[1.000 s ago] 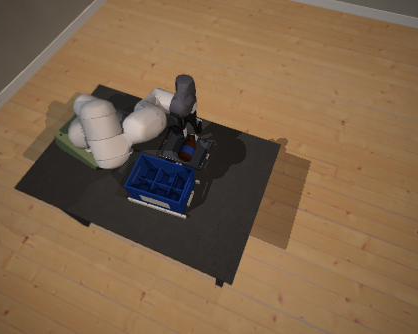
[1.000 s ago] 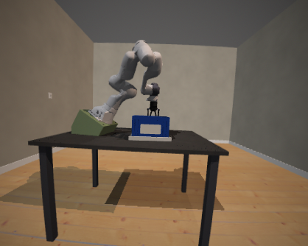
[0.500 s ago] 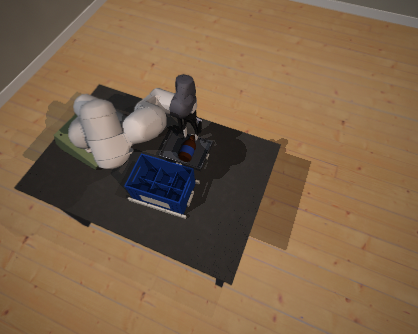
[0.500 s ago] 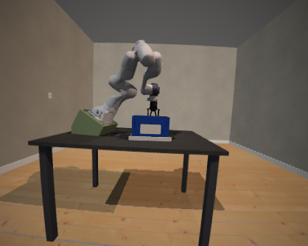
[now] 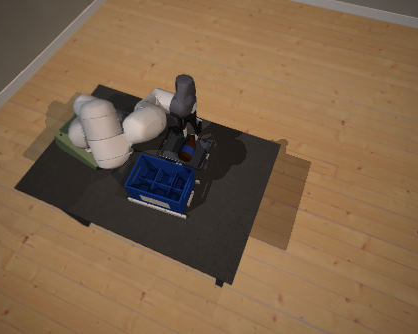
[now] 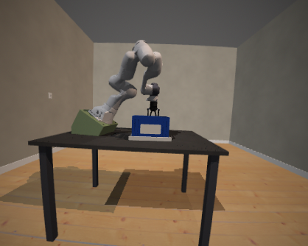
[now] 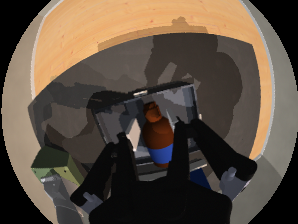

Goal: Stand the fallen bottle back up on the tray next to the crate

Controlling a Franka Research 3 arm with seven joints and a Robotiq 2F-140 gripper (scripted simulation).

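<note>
My gripper is now 10 mm short of the brown bottle, 50 mm to the left of it and 60 mm above it. Also, from my hand: blue crate: 40 mm ahead, 320 mm to the right, 20 mm below; then dark tray: 50 mm to the right, 90 mm below.
</note>
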